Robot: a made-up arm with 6 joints.
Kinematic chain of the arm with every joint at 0, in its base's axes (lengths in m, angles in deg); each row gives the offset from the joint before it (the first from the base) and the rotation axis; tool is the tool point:
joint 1: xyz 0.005 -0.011 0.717 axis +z
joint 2: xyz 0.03 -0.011 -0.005 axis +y
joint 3: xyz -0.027 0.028 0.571 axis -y
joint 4: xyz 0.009 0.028 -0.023 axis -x
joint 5: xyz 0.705 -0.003 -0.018 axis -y
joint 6: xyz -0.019 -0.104 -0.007 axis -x
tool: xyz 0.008 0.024 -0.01
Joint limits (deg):
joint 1: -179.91..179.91
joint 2: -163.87..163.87
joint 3: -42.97..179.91
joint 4: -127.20..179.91
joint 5: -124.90..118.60
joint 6: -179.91..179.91
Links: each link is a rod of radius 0.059 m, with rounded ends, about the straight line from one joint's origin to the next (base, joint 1, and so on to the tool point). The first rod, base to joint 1, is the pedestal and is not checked.
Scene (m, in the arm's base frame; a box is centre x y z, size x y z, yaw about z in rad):
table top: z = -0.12
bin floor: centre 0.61 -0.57 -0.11 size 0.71 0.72 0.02 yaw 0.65
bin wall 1: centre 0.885 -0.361 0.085 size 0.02 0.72 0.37 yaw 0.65
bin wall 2: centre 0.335 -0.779 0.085 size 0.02 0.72 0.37 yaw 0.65
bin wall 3: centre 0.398 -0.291 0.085 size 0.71 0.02 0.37 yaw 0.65
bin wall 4: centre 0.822 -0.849 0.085 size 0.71 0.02 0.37 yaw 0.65
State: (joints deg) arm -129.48 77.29 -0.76 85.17 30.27 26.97
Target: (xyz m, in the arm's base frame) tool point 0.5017 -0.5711 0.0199
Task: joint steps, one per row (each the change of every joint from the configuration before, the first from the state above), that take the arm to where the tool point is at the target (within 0.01 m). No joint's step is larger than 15 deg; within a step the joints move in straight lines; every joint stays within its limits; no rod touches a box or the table.
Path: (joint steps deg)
1: 13.46 -7.59 -3.65 1.42 -1.93 -0.80
2: 13.46 -7.59 -3.65 1.42 -1.93 -0.80
3: 13.47 -7.60 -3.65 1.42 -1.92 -0.80
4: 13.42 -1.81 -3.23 1.46 1.41 -0.08
5: 13.43 -1.81 -3.22 1.46 1.42 -0.08
6: 13.43 -1.81 -3.23 1.46 1.41 -0.08
7: -0.08 14.04 9.57 0.69 1.06 0.66
8: -0.08 14.04 9.56 0.68 1.05 0.66
9: -0.08 14.04 9.56 0.69 1.06 0.66

